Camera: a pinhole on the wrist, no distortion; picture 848 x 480 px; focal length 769.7 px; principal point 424.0 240.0 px. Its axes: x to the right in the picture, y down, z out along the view. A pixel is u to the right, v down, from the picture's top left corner.
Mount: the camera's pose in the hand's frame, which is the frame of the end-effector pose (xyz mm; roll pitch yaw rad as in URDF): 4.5 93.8 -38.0 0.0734 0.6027 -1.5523
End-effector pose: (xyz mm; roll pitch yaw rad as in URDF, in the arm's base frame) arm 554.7 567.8 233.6 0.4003 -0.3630 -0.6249
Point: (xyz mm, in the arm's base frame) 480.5 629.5 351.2
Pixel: 85 38
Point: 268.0 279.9 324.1
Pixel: 712 232
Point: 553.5 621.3 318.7
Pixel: 76 259
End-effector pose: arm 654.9 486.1 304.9 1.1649 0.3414 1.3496
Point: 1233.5 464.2 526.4
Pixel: 41 321
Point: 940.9 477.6 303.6
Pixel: 391 392
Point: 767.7 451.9 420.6
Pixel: 119 75
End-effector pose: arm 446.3 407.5 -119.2 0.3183 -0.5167 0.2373
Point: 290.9 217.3 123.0
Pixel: 227 183
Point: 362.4 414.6 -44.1
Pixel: 159 72
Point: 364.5 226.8 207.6
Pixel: 195 387
